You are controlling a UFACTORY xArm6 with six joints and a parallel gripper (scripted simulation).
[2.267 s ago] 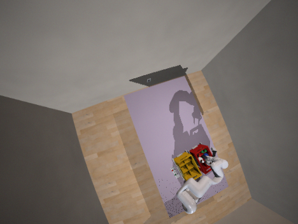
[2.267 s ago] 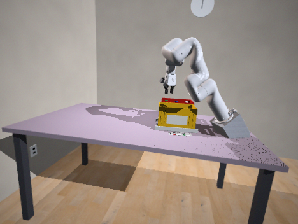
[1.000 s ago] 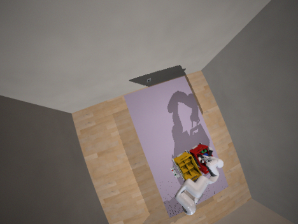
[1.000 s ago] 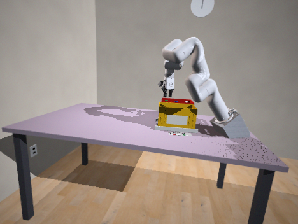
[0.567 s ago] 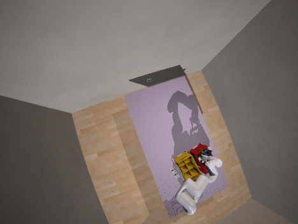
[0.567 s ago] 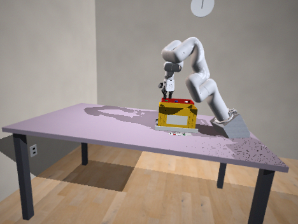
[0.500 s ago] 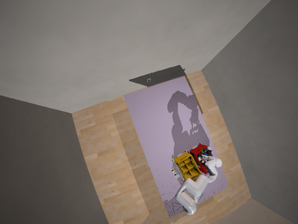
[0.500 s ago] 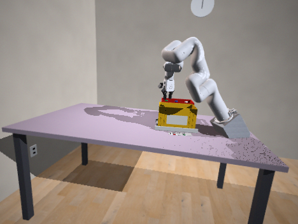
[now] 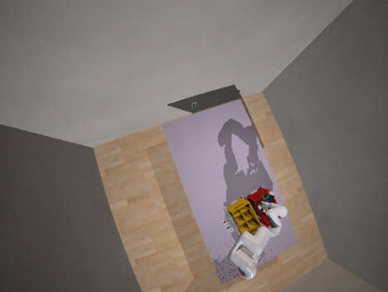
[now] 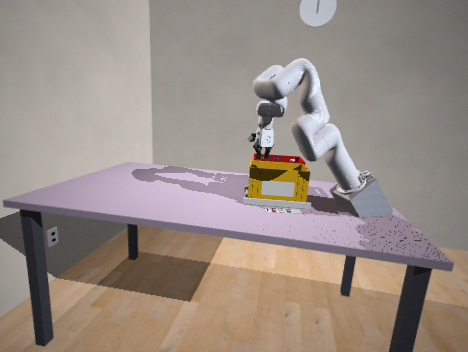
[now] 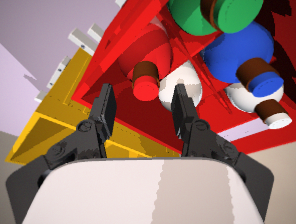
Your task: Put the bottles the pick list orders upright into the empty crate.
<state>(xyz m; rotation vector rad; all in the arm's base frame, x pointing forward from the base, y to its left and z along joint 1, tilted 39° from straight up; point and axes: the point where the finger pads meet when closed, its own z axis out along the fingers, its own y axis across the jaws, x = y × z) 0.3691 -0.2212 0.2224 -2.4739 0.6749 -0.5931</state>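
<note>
Right now the green-label bottle is 40 mm ahead of my hand, 80 mm to the right of it and 100 mm below it. Round my hand: red crate 70 mm behind, 70 mm to the right, 100 mm below; then blue-label bottle 50 mm behind, 120 mm to the right, 100 mm below; then yellow crate 130 mm behind, 140 mm to the left, 100 mm below.
</note>
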